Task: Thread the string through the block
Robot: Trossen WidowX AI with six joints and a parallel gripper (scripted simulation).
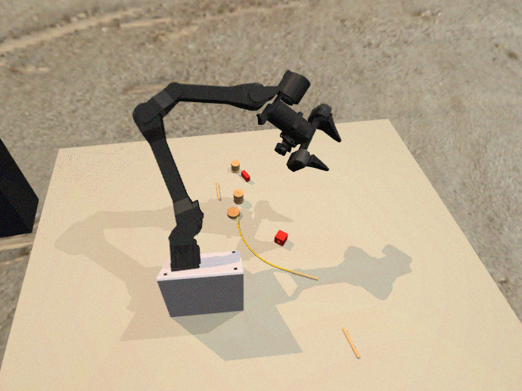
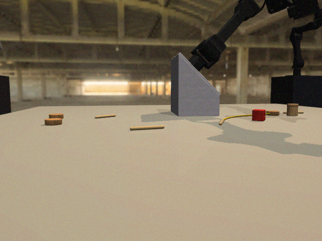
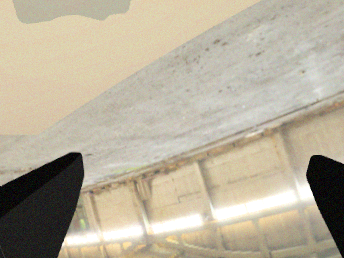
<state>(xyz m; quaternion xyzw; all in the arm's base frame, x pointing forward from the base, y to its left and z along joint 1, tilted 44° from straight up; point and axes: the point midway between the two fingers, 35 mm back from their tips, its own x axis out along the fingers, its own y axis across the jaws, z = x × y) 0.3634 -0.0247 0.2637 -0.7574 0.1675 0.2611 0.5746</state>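
Now: gripper tip 28 cm above the red cube, 13 cm past it and 4 cm to the left of it. Also, from my gripper tip: round wooden button 29 cm below, 25 cm behind, 9 cm to the left.
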